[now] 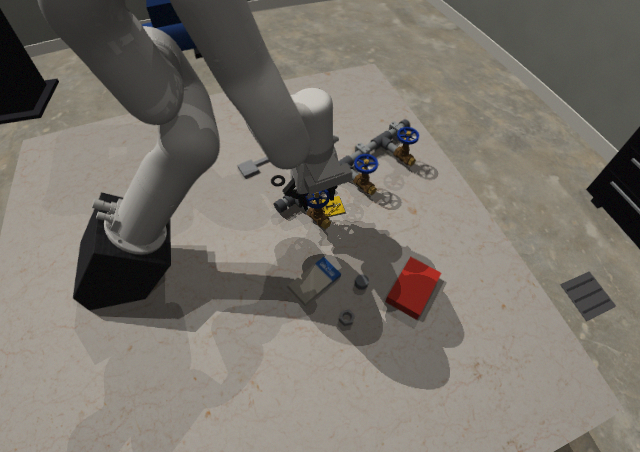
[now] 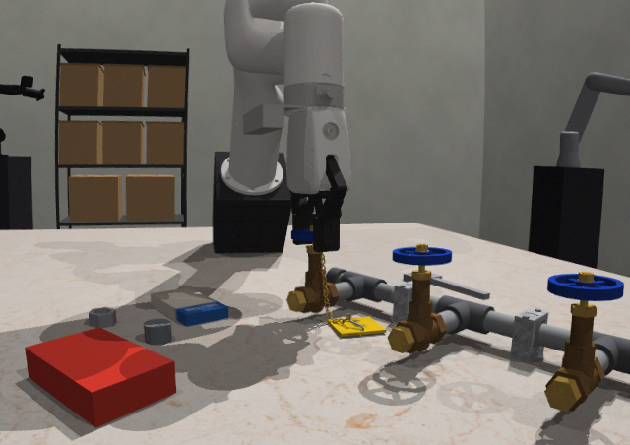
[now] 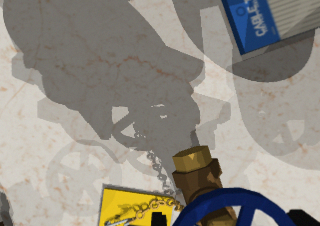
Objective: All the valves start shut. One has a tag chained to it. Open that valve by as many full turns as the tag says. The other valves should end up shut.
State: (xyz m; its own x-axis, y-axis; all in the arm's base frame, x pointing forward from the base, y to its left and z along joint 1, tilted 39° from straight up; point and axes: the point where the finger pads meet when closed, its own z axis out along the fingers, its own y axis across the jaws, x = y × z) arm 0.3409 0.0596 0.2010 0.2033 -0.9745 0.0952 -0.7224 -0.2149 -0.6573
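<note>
My gripper is now 60 mm short of the yellow tag, 50 mm to the right of it and 100 mm above it. Also, from my hand: grey paddle 130 mm behind, 230 mm to the left, 100 mm below; then blue-labelled grey pack 30 mm behind, 160 mm to the right, 100 mm below; then grey nut 20 mm ahead, 260 mm to the right, 100 mm below.
</note>
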